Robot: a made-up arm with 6 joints.
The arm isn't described. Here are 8 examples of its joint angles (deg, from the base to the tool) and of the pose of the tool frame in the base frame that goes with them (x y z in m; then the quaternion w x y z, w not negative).
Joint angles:
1: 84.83 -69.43 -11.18 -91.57 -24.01 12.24
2: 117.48 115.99 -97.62 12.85 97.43 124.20
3: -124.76 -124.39 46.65 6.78 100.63 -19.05
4: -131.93 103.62 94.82 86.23 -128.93 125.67
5: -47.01 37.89 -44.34 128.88 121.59 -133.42
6: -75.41 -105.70 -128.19 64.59 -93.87 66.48
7: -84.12 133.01 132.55 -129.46 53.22 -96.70
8: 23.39 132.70 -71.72 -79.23 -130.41 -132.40
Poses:
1: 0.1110 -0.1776 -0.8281 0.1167 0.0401 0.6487 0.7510
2: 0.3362 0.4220 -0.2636 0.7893 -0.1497 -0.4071 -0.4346
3: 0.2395 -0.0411 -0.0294 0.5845 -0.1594 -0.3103 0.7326
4: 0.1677 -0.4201 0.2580 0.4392 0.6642 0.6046 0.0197
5: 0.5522 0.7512 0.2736 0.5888 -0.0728 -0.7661 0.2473
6: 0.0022 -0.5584 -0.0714 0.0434 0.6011 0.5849 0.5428
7: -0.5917 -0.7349 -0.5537 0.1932 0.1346 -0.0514 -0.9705
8: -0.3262 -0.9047 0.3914 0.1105 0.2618 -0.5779 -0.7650
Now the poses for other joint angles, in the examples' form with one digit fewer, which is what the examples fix.
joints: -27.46 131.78 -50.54 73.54 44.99 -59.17
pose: 0.424 0.241 -0.141 0.666 0.228 -0.262 0.660
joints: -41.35 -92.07 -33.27 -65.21 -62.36 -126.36
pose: -0.189 0.742 0.606 0.757 0.553 0.031 0.348
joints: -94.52 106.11 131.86 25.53 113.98 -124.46
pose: 0.268 -0.087 0.321 0.060 0.776 0.608 0.156
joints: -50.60 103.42 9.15 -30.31 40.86 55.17
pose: -0.366 -0.072 -0.135 0.719 0.680 0.123 -0.079
